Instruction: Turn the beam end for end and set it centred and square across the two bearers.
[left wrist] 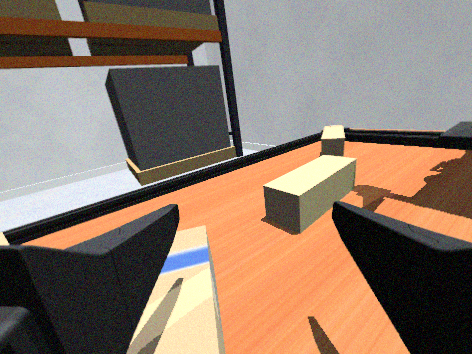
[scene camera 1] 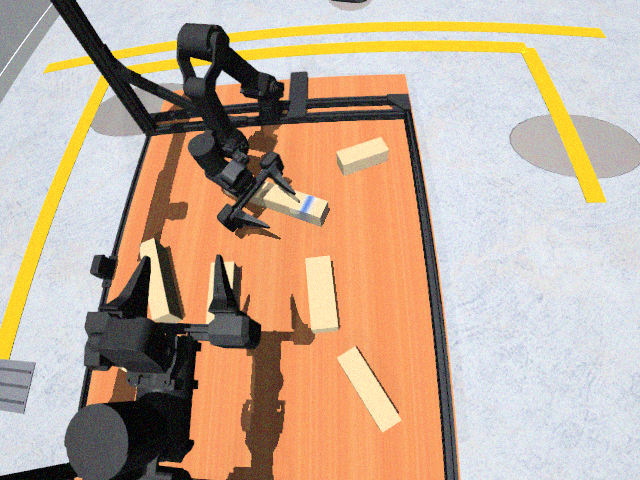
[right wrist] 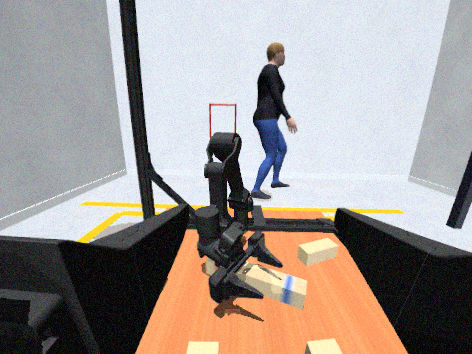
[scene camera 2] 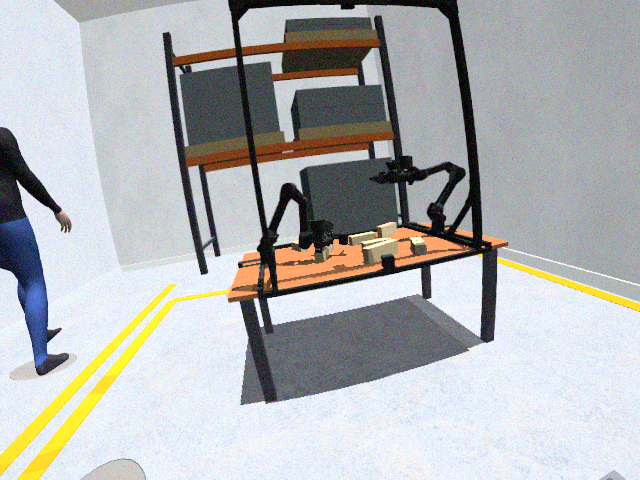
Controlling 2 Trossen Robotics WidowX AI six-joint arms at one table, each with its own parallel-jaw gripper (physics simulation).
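Frame: origin at the left arm's base, x left, y back, z up, level; centimetres.
Seen in the pictures: left gripper, fingertip midpoint: (left wrist: 254,210) (scene camera 1: 282,210) (right wrist: 273,280) (scene camera 2: 336,234); right gripper, fingertip midpoint: (scene camera 1: 182,255) (right wrist: 261,212) (scene camera 2: 372,178); left arm's base, origin of the base link: (scene camera 1: 271,110) (right wrist: 240,221); right arm's base, origin of the base link: (scene camera 2: 438,231).
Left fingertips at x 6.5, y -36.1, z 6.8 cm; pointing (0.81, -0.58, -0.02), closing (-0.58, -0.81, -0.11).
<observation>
Offsets run from my left fingertips to a thing's top centre.
The pale beam @[dx -3.5, dy +7.4, dz -4.3 cm] (scene camera 1: 279,198) (left wrist: 195,300) (right wrist: 298,290) lies on the table, slanted, a blue band near one end; my left arm partly hides its other end. My left gripper (scene camera 1: 283,213) (left wrist: 254,210) (right wrist: 273,280) is open and empty, low at the beam, one finger over it and the other off its side. Two roughly parallel pale blocks, which look like the bearers, lie apart: one block @[dx +7.6, dy -15.9, dz -4.0 cm] (scene camera 1: 321,293) (right wrist: 324,346) shows whole in scene camera 1, the other @[dx -12.7, dy -16.7, dz -4.0 cm] (scene camera 1: 211,291) (right wrist: 203,347) is partly behind my right gripper (scene camera 1: 183,257) (right wrist: 263,209). That gripper is open and empty, high above the table.
More pale blocks lie around: a short block @[dx +17.4, dy +18.2, dz -4.3 cm] (scene camera 1: 361,157) (right wrist: 318,251) at the upper right of scene camera 1, a slanted block @[dx +16.0, dy -34.1, dz -2.4 cm] (scene camera 1: 369,390) at the lower right and a long block @[dx -27.5, dy -13.2, dz -2.4 cm] (scene camera 1: 161,289) at the left. A black frame (scene camera 1: 428,248) edges the table.
</observation>
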